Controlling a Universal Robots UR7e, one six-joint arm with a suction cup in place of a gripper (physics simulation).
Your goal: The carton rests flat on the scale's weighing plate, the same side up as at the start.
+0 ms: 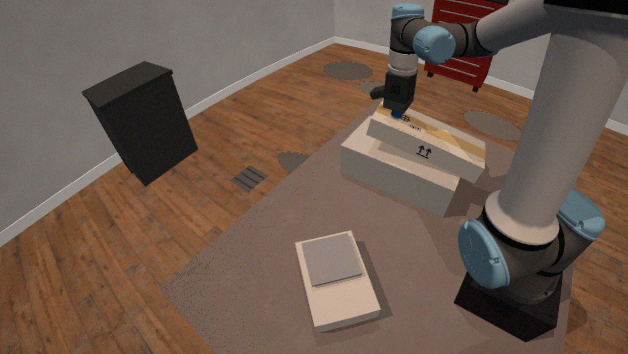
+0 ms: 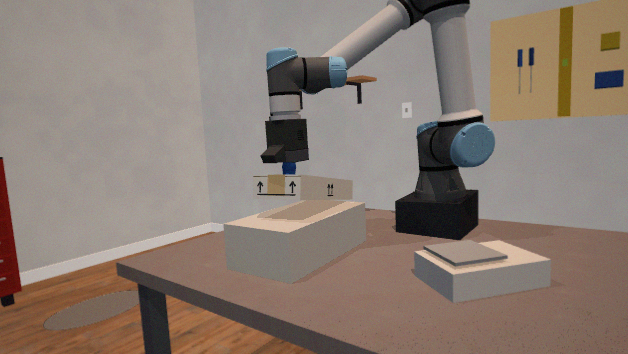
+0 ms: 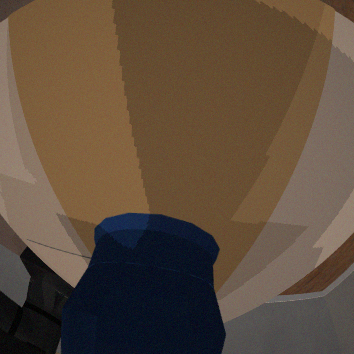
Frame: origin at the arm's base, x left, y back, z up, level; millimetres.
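Seen in the pictures: hand at its tool point: [image 1: 396, 118] [image 3: 160, 231]; arm's base at its link origin: [image 2: 440, 195] [image 3: 55, 288].
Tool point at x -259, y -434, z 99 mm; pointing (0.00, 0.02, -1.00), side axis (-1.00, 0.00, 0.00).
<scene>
Pixels of each thing's top centre, then the offset from my tool point to it. Level surfaces: height alone.
- pale block at its top centre: [image 2: 300, 212] [image 1: 407, 147] dx -6, dy +47, dz -93 mm
- scale at its top centre: [image 1: 334, 271] [image 2: 478, 248] dx +435, dy +51, dz -137 mm
- table at its surface level: dz -206 mm
The carton [image 1: 442, 154] [image 2: 326, 189] [image 3: 185, 125] is off-white with brown tape on its top and arrows pointing up on its sides. My suction gripper [image 1: 396, 115] [image 2: 289, 169] [image 3: 156, 225] is shut on the carton's top near one end. The carton hangs above the pale block [image 1: 395, 182] [image 2: 257, 252], tape side up and tilted, with the cup's end higher and the end toward the arm's base lower. Whether its low end touches the block is unclear. The scale [image 1: 346, 306] [image 2: 505, 282] stands apart on the table, its grey weighing plate [image 1: 332, 260] [image 2: 465, 252] bare.
The table [image 1: 260, 265] [image 2: 380, 300] carries the block, the scale and the arm's black base [image 1: 505, 310] [image 2: 436, 215]. A dark cabinet [image 1: 147, 125] stands left of the table, and a red tool chest [image 1: 462, 50] [image 2: 7, 225] stands beyond it.
</scene>
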